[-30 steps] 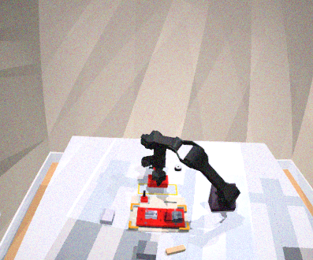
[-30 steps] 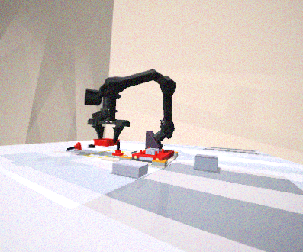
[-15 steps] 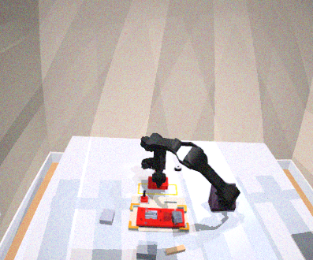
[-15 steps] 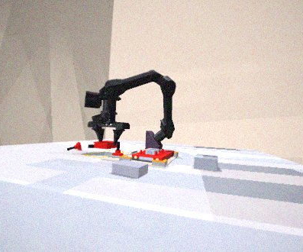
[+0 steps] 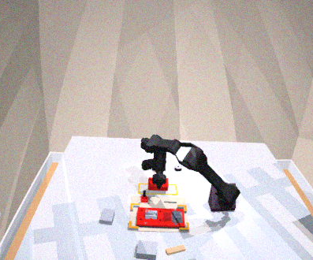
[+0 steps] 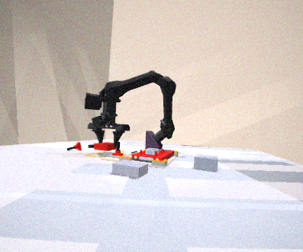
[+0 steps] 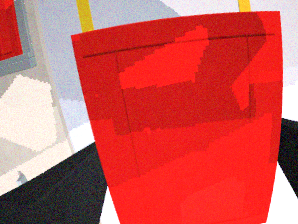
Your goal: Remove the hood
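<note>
The black peg lies 90 mm to the left of my gripper tip and 70 mm ahead of it. From my gripper tip the other things lie so: tan block 400 mm to the left, 30 mm behind, 20 mm below; black wheel 170 mm to the right, 130 mm behind, 20 mm below; hood right at my gripper tip.
</note>
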